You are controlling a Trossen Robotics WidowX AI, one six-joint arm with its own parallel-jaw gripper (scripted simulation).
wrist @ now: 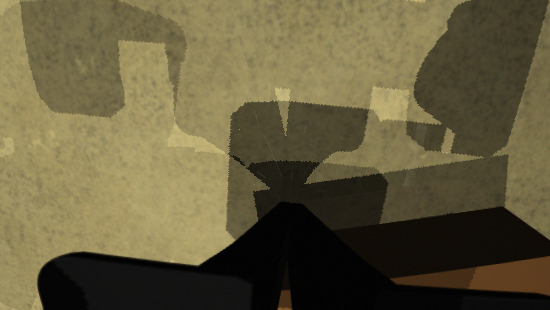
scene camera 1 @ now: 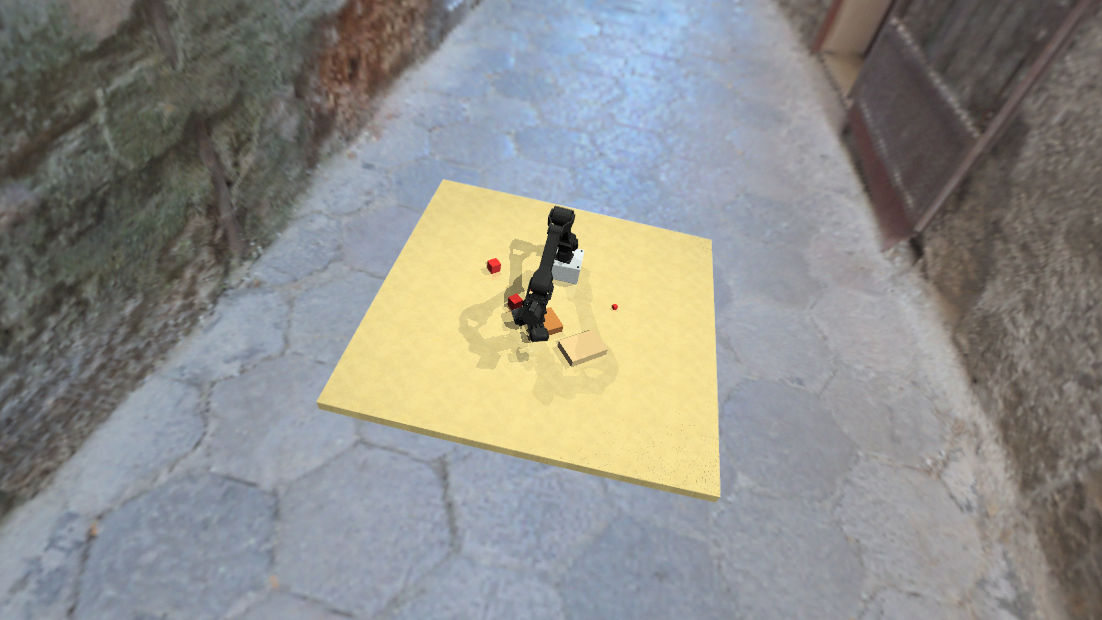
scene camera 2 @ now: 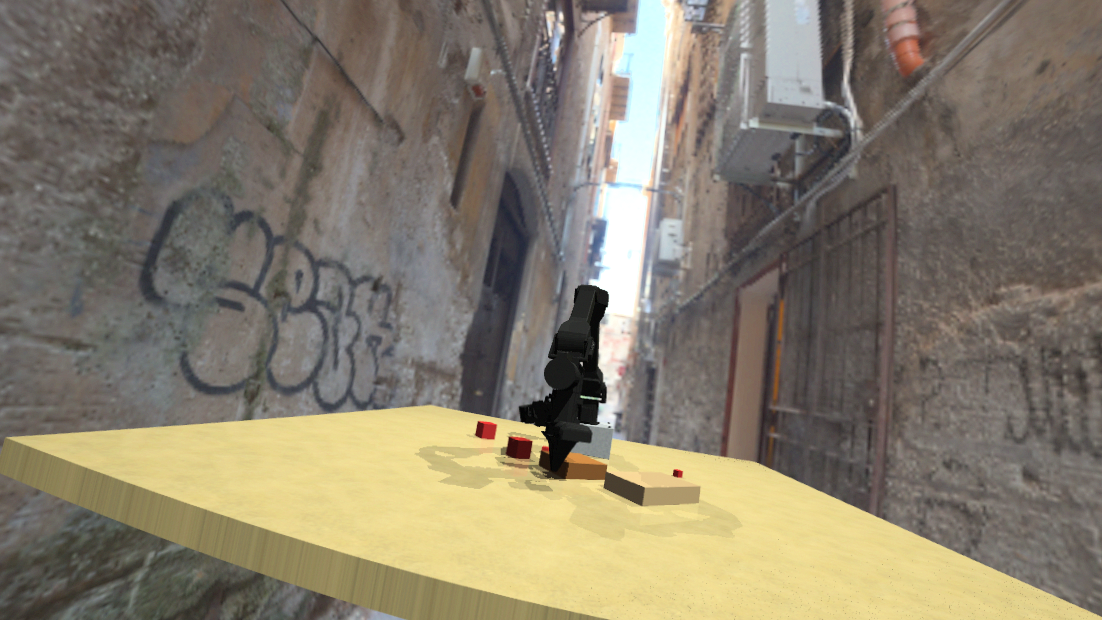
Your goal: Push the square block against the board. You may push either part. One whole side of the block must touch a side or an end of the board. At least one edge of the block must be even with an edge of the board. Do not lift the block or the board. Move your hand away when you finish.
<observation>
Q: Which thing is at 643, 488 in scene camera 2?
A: A pale tan board.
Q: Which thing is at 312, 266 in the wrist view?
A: My gripper.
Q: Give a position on a pale tan board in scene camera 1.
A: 586, 346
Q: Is my gripper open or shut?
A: Shut.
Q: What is my gripper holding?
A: Nothing.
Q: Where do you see an orange square block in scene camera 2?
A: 576, 465
</observation>
